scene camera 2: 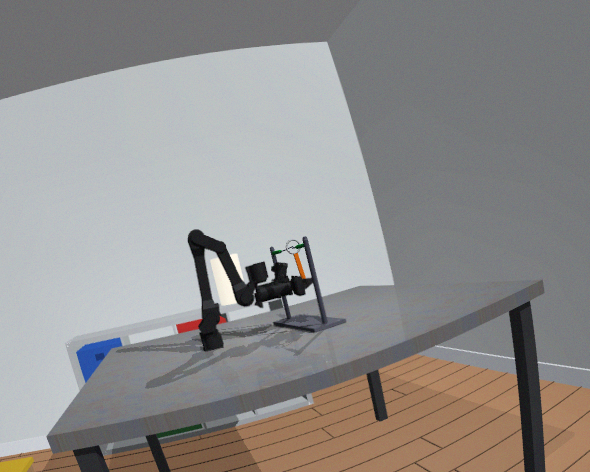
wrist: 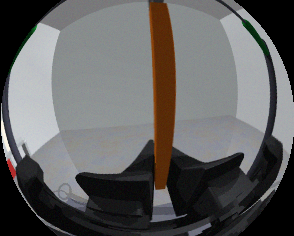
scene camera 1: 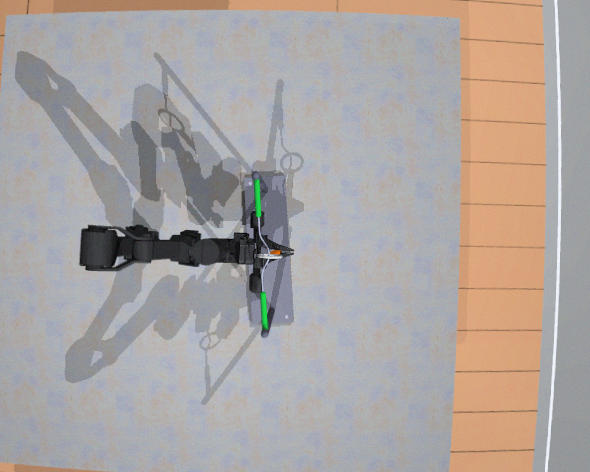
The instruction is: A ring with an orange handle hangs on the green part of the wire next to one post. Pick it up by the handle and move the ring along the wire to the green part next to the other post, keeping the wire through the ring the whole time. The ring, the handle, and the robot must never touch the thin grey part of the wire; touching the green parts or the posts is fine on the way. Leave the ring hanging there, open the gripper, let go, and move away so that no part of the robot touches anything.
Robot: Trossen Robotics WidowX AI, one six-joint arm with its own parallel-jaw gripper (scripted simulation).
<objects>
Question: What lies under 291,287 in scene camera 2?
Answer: My gripper.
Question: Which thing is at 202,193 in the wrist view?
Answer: My gripper.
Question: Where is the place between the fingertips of my gripper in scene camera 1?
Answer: At 294,252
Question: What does my gripper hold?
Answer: A ring.
</objects>
